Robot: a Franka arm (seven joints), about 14 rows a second.
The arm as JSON. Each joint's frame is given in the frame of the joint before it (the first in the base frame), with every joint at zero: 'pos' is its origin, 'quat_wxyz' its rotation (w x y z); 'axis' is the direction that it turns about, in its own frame. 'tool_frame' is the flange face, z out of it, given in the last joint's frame.
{
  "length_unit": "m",
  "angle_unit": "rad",
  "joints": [
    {
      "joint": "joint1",
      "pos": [
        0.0,
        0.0,
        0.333
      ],
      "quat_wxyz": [
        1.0,
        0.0,
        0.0,
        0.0
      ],
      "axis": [
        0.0,
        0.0,
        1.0
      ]
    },
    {
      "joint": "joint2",
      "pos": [
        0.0,
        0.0,
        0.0
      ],
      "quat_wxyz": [
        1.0,
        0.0,
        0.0,
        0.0
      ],
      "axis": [
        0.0,
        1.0,
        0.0
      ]
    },
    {
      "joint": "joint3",
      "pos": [
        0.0,
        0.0,
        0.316
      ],
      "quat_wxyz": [
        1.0,
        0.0,
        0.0,
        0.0
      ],
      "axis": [
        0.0,
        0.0,
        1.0
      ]
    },
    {
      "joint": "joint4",
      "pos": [
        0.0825,
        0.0,
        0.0
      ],
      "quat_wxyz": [
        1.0,
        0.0,
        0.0,
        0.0
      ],
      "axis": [
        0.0,
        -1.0,
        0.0
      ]
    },
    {
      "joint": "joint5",
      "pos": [
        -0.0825,
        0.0,
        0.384
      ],
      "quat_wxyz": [
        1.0,
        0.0,
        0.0,
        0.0
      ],
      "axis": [
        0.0,
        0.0,
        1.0
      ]
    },
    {
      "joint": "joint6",
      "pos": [
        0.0,
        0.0,
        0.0
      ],
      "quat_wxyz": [
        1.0,
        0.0,
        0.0,
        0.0
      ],
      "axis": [
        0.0,
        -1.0,
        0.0
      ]
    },
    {
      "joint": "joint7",
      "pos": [
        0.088,
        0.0,
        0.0
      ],
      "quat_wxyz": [
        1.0,
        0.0,
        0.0,
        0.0
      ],
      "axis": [
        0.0,
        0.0,
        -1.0
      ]
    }
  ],
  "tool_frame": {
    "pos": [
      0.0,
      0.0,
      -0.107
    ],
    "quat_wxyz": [
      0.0,
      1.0,
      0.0,
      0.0
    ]
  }
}
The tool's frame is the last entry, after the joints.
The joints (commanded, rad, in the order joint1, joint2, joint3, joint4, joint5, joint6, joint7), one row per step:
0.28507, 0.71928, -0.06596, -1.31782, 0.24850, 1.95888, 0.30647
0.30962, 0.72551, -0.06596, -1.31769, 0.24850, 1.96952, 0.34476
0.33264, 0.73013, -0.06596, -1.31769, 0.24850, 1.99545, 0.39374
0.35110, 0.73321, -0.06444, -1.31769, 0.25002, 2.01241, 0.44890
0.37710, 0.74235, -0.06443, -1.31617, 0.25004, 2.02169, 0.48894
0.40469, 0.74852, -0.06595, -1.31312, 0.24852, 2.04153, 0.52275
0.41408, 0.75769, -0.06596, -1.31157, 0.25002, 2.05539, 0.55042
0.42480, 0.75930, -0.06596, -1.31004, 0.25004, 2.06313, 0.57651
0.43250, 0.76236, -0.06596, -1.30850, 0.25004, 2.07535, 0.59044
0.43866, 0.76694, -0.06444, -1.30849, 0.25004, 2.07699, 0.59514
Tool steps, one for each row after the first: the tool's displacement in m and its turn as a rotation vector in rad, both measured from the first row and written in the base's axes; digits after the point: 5 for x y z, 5 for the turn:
-0.00368, 0.01728, -0.00367, -0.00442, 0.00172, -0.01488
-0.00571, 0.03350, -0.00500, -0.00647, -0.01108, -0.04456
-0.00835, 0.04739, -0.00590, -0.00697, -0.01472, -0.08289
-0.01360, 0.06558, -0.01117, -0.01137, -0.01010, -0.09779
-0.01788, 0.08415, -0.01266, -0.01253, -0.02165, -0.10727
-0.01900, 0.09085, -0.01754, -0.01306, -0.02289, -0.12817
-0.02092, 0.09843, -0.01737, -0.01279, -0.02583, -0.14445
-0.02163, 0.10397, -0.01788, -0.01064, -0.03362, -0.15259
-0.02378, 0.10892, -0.02116, -0.01167, -0.02989, -0.15021

